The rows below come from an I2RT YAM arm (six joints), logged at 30 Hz.
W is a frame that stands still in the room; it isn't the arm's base.
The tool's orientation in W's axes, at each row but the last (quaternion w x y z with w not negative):
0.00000 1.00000 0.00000 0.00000
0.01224 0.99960 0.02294 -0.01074
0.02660 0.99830 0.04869 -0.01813
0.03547 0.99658 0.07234 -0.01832
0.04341 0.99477 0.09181 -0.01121
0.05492 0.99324 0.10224 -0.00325
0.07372 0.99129 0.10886 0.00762
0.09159 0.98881 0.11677 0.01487
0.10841 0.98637 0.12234 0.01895
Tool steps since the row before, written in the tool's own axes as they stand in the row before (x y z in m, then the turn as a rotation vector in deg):
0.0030 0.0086 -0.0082 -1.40 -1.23 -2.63
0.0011 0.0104 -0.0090 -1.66 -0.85 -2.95
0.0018 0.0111 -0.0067 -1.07 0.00 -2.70
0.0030 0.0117 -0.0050 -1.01 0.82 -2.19
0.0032 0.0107 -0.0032 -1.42 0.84 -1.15
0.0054 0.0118 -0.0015 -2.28 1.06 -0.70
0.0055 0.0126 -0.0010 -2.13 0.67 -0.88
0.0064 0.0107 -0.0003 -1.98 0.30 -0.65
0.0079 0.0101 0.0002 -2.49 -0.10 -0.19
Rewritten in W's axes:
0.0030 -0.0086 0.0082 -1.40 1.23 2.63
0.0018 -0.0101 0.0092 -1.64 0.85 2.96
0.0031 -0.0105 0.0072 -0.97 0.05 2.74
0.0048 -0.0108 0.0057 -0.81 -0.79 2.28
0.0052 -0.0096 0.0040 -1.22 -0.98 1.26
0.0077 -0.0102 0.0027 -2.02 -1.42 0.85
0.0080 -0.0108 0.0028 -1.96 -0.98 0.97
0.0086 -0.0087 0.0023 -1.89 -0.63 0.68
0.0101 -0.0077 0.0021 -2.45 -0.48 0.14

